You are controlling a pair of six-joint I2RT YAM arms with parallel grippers.
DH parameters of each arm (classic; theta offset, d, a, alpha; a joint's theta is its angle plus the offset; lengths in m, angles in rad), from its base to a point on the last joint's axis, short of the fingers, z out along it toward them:
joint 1: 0 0.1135 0.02 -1.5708
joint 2: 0 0 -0.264 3.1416
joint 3: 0.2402 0 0.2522 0
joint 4: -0.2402 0 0.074 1.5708
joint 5: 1.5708 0 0 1.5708
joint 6: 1.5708 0.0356 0 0
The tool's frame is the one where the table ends.
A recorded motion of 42 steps. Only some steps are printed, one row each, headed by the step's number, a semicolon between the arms.
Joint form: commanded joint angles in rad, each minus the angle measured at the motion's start. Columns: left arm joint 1, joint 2, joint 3, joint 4, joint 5, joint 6; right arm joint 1, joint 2, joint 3, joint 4, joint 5, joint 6.
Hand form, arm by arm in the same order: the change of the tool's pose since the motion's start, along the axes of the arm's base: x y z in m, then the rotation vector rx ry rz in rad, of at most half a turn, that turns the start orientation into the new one. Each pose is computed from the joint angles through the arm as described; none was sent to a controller.
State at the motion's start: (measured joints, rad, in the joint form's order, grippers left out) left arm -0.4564 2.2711 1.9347 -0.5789 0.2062 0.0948; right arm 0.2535 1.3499 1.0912 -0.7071 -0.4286 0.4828
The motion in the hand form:
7: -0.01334 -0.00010 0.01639 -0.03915 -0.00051 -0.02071; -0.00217 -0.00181 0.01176 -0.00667 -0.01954 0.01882
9: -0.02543 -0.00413 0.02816 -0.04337 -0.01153 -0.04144; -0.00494 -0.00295 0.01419 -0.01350 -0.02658 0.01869
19: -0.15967 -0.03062 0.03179 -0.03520 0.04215 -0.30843; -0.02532 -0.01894 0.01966 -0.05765 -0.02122 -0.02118
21: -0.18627 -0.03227 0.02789 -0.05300 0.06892 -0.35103; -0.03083 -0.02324 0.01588 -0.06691 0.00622 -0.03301
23: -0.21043 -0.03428 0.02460 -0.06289 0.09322 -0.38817; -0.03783 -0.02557 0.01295 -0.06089 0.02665 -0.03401
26: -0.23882 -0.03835 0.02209 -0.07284 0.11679 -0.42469; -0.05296 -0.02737 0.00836 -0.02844 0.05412 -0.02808
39: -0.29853 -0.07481 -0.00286 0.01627 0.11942 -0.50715; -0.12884 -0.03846 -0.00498 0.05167 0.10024 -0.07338
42: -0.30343 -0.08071 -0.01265 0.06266 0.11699 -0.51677; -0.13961 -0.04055 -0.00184 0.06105 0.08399 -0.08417
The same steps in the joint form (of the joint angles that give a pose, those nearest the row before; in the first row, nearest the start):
7: -0.0096 -0.0665 -0.0508 0.0052 0.0342 -0.0131; -0.0049 -0.0116 0.0363 -0.0425 -0.0043 -0.0286
9: -0.0282 -0.1127 -0.0813 0.0009 0.0344 -0.0107; -0.0057 -0.0240 0.0362 -0.0521 0.0022 -0.0344
19: -0.2459 -0.4712 -0.5619 0.0701 0.0794 0.0191; -0.0438 -0.1080 0.0062 -0.1298 0.0377 -0.0578
21: -0.2934 -0.5341 -0.6532 0.0933 0.1005 -0.0032; -0.0562 -0.1237 -0.0122 -0.1561 0.0405 -0.0594
23: -0.3425 -0.5863 -0.7256 0.1079 0.1117 -0.0266; -0.0617 -0.1467 -0.0350 -0.1741 0.0299 -0.0571
26: -0.4102 -0.6415 -0.7966 0.1253 0.1119 -0.0668; -0.0617 -0.2024 -0.0852 -0.1933 -0.0047 -0.0406
39: -0.6272 -0.6119 -0.8544 0.1744 -0.0120 -0.1409; -0.0456 -0.5334 -0.2823 -0.3062 -0.0462 0.0703
42: -0.6511 -0.5791 -0.8501 0.1693 -0.0450 -0.1333; -0.0434 -0.5872 -0.2878 -0.3296 -0.0427 0.0862

